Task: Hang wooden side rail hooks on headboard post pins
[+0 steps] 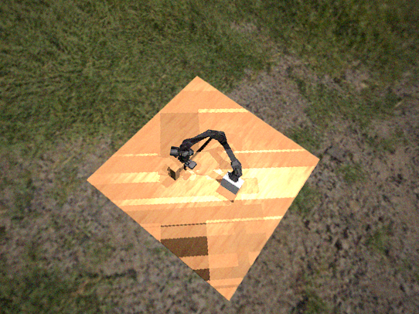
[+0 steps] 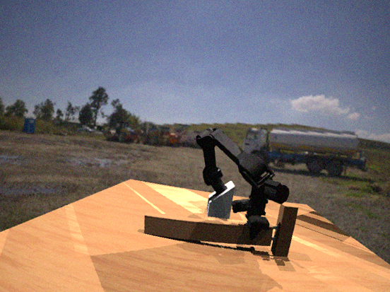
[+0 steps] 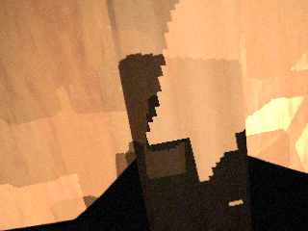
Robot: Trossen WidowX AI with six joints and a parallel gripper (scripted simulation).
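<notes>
Now: gripper tip 110 mm to the right of the headboard post and 40 mm below it.
</notes>
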